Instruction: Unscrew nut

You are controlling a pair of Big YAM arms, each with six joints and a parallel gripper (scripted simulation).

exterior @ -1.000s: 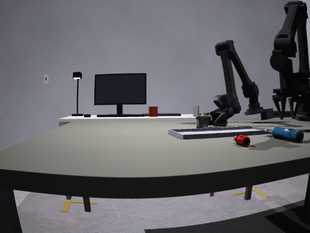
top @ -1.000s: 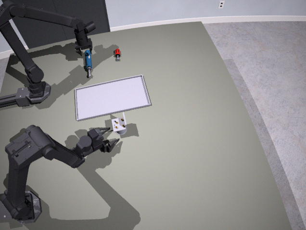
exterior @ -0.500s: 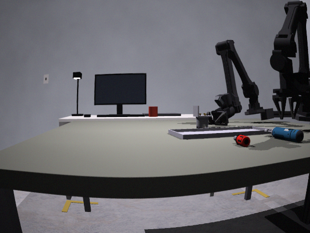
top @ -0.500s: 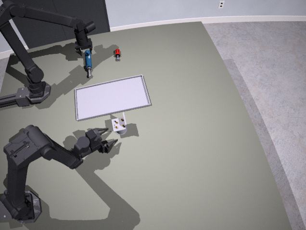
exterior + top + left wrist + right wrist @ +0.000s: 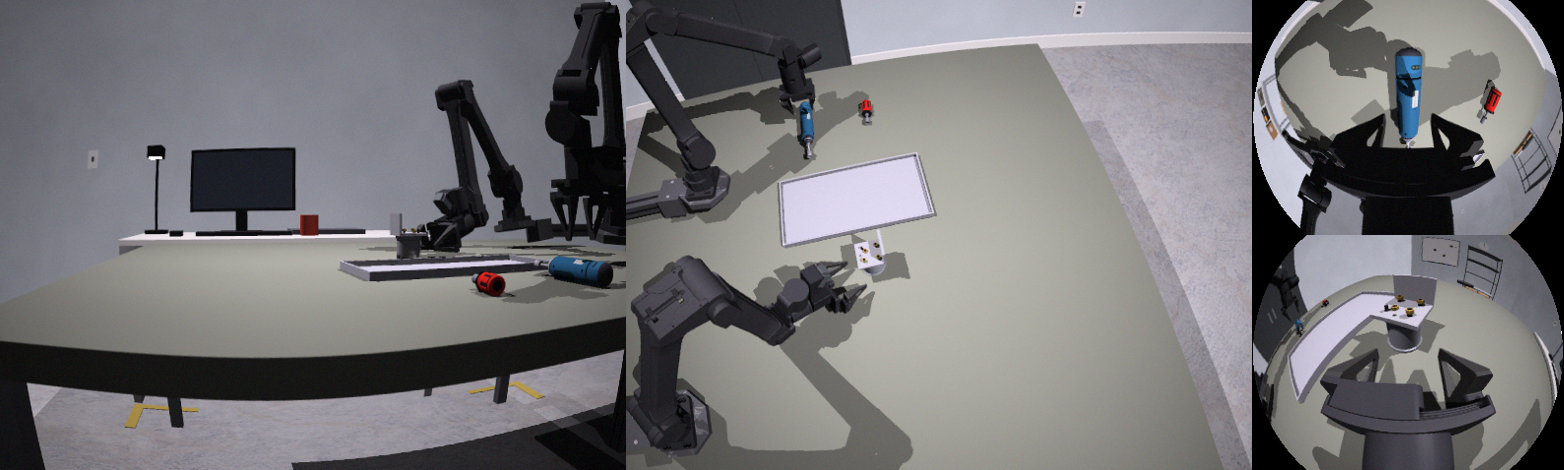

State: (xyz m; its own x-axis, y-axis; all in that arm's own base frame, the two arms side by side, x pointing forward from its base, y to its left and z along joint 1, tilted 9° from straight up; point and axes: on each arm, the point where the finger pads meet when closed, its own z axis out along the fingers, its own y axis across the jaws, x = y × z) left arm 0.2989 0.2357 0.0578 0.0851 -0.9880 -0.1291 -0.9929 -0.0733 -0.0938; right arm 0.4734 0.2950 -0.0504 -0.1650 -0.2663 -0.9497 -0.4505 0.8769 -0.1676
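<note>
My right hand is 50 mm short of the bracket, 40 mm to the right of it and 40 mm below it. Round my right hand: socket tip: 130 mm behind, 430 mm to the left, 10 mm below; short red-handled tool: 60 mm ahead, 580 mm to the left, 20 mm below; shallow white tray: 250 mm to the left, 30 mm below.
</note>
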